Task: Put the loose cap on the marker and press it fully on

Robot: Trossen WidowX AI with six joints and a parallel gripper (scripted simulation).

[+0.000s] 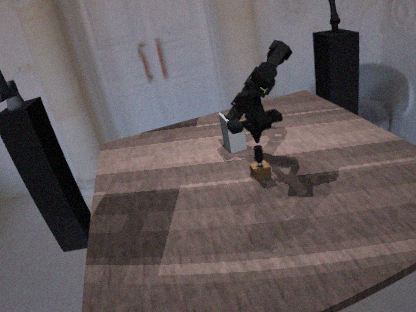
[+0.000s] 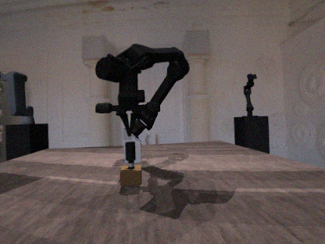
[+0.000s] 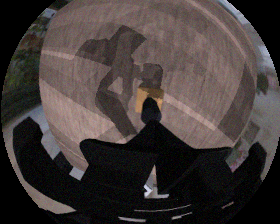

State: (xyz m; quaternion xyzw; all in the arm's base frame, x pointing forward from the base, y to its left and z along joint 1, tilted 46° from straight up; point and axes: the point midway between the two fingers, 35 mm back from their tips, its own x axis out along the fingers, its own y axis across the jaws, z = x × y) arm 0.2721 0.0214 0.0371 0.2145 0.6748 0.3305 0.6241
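The dark marker cap is 40 mm below my gripper tip. Round my gripper tip: tan holder block 120 mm below.
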